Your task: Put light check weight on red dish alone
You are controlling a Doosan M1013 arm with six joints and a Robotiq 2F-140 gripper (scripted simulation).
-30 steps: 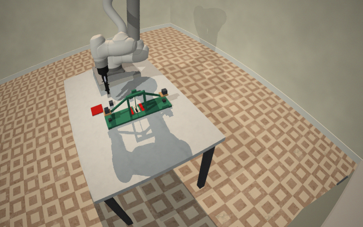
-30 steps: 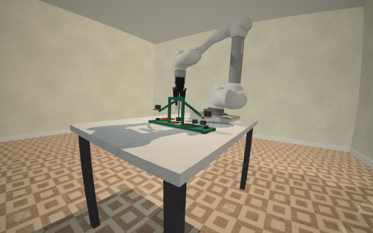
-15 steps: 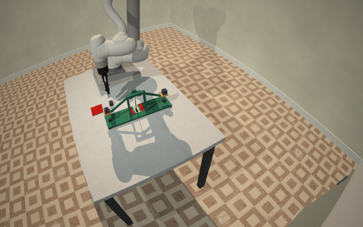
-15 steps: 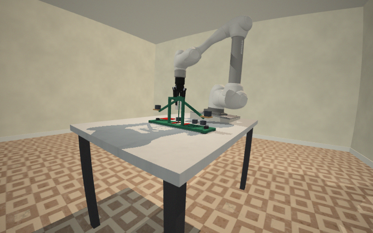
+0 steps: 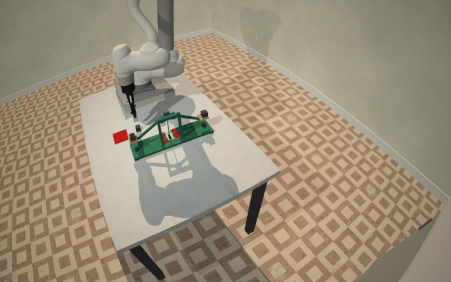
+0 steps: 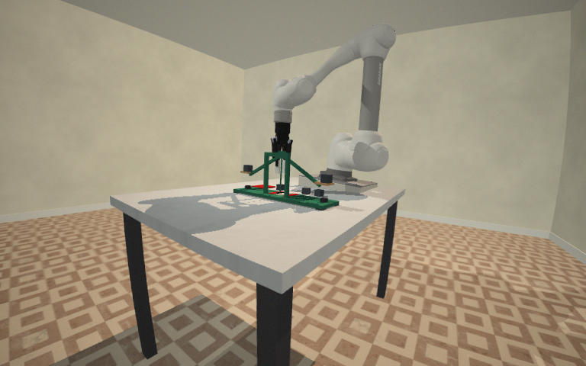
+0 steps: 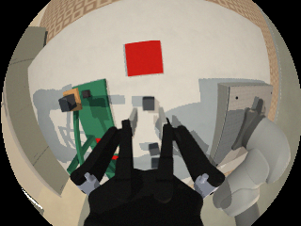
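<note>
The flat red dish lies 12 cm to the right of my hand, 11 cm below it and 1 cm ahead of it. Round my hand: balance beam 17 cm ahead, 15 cm to the left, 2 cm below; green rocker balance 17 cm ahead, 15 cm to the left, 2 cm below.
</note>
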